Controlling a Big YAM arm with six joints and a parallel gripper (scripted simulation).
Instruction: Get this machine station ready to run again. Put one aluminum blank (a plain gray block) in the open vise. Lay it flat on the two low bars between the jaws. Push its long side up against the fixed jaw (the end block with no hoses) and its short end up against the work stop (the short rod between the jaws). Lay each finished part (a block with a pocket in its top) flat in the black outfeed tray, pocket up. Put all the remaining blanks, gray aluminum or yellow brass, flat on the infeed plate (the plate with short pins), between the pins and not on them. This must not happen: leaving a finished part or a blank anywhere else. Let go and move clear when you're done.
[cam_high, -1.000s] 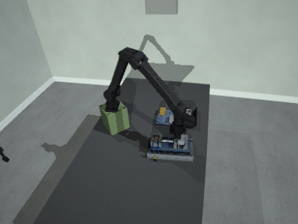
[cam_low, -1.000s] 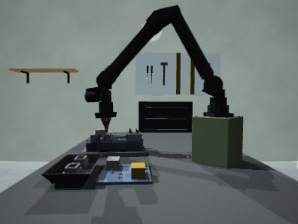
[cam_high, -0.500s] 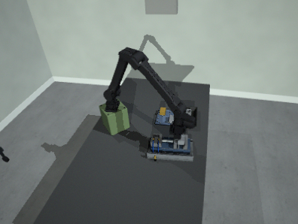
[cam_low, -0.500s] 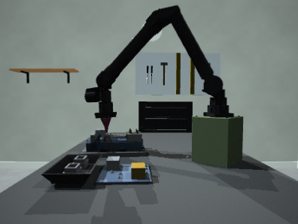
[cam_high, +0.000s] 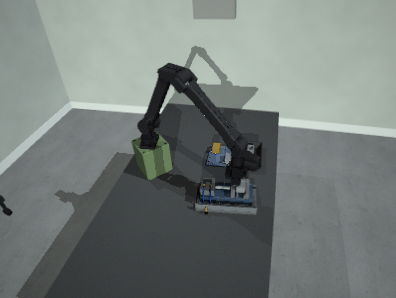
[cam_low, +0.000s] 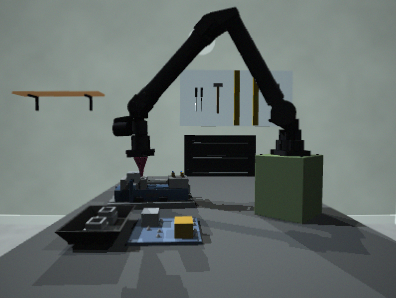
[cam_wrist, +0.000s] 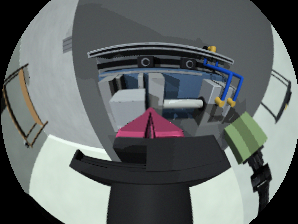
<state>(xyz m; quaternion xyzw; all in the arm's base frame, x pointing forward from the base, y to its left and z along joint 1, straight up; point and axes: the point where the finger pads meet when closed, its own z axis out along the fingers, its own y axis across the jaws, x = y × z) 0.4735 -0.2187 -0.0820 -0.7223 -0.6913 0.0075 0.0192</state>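
Now: the gray aluminum blank 30 mm ahead of my hand and 10 mm below it. From my hand the other things lie so: vise 40 mm behind, 70 mm below; yellow brass blank 110 mm behind, 390 mm to the left, 80 mm below.
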